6 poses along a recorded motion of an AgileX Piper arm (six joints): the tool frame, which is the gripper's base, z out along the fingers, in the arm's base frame.
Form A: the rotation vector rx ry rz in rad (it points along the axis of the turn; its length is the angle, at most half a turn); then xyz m.
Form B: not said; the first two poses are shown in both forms.
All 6 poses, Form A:
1: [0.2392 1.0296 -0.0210 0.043 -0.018 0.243]
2: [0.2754 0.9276 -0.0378 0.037 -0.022 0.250]
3: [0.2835 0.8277 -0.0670 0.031 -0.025 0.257]
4: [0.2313 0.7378 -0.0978 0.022 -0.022 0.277]
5: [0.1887 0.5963 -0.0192 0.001 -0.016 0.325]
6: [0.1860 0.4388 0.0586 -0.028 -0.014 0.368]
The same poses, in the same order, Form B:
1: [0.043 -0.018 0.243 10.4 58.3 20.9]
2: [0.037 -0.022 0.250 8.1 52.6 21.0]
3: [0.031 -0.025 0.257 4.3 47.3 19.1]
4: [0.022 -0.022 0.277 -0.6 42.5 13.7]
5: [0.001 -0.016 0.325 2.5 34.0 11.9]
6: [-0.028 -0.014 0.368 6.1 24.6 12.2]
